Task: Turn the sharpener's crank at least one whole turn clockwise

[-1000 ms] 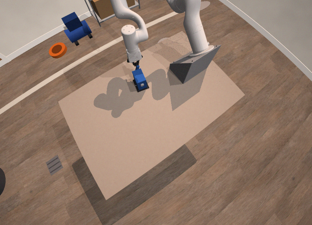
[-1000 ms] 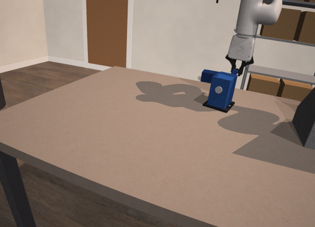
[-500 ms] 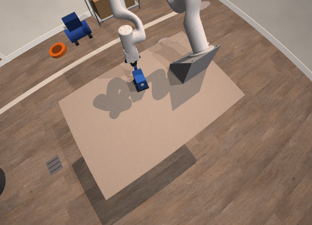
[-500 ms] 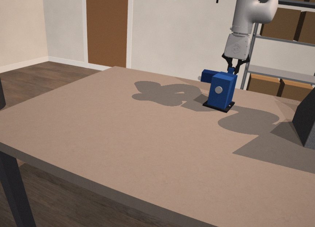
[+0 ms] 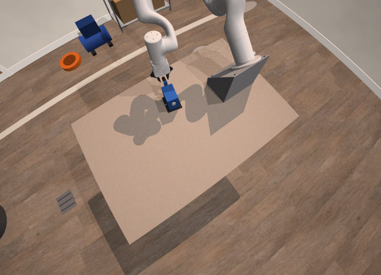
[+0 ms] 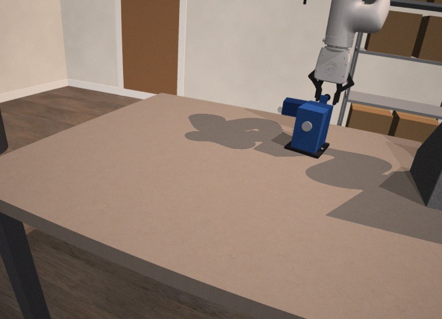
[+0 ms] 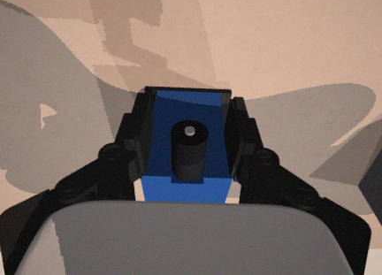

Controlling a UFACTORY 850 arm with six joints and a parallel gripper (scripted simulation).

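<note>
Now: the dark crank knob 20 mm to the left of my hand. Also, from my hand: sharpener crank (20 mm to the left, 10 mm below).
</note>
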